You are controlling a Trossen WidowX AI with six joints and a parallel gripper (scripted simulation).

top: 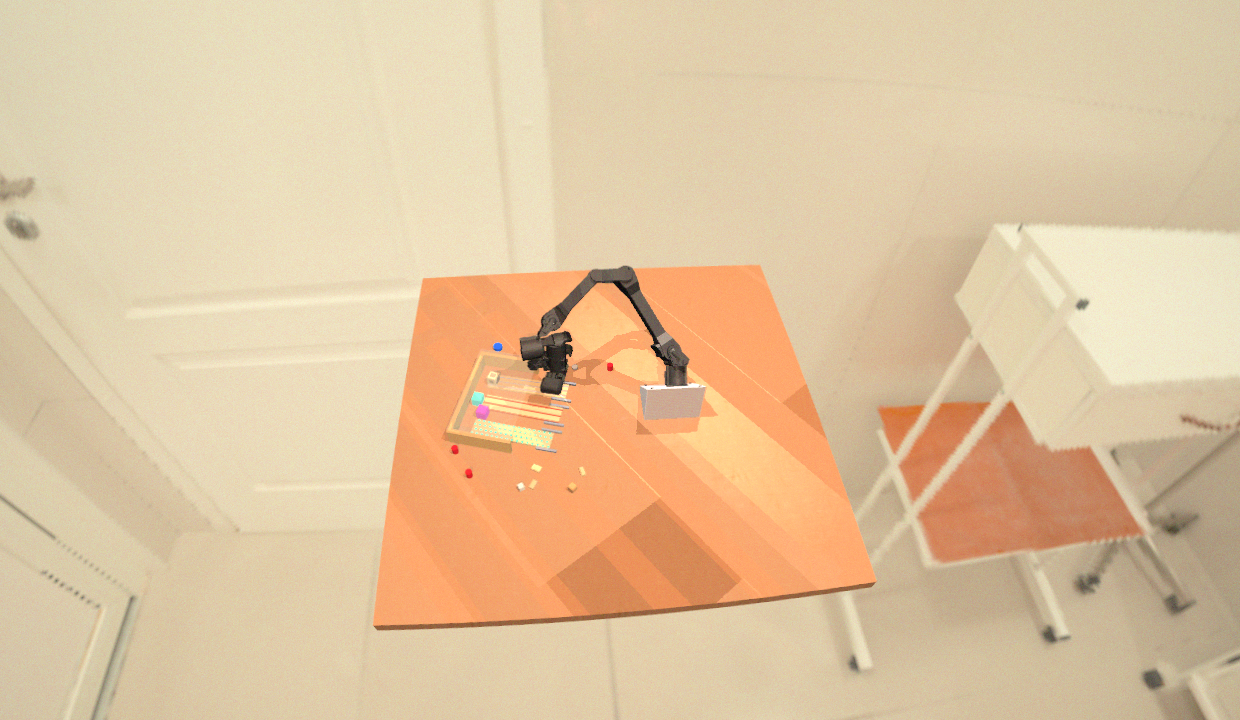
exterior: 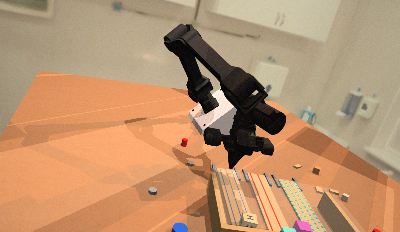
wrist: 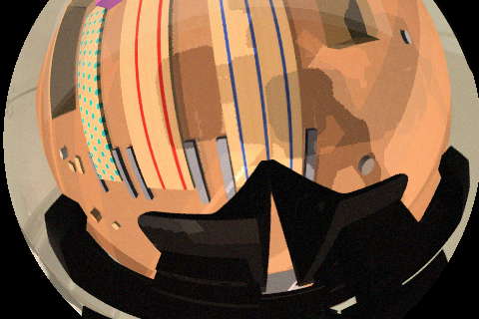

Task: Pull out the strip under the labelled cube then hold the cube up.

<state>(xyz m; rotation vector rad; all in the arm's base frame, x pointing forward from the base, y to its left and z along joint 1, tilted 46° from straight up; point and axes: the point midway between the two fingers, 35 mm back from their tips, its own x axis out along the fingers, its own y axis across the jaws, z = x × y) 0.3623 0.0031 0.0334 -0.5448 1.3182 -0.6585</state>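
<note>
Right now the strip is 10 cm ahead of my gripper tip, 2 cm below it and 1 cm to the right of it. From my gripper tip the other things lie so: cube (21 cm ahead, 3 cm to the right, 1 cm below); then blue disc (22 cm ahead, 17 cm to the right, 2 cm below).
</note>
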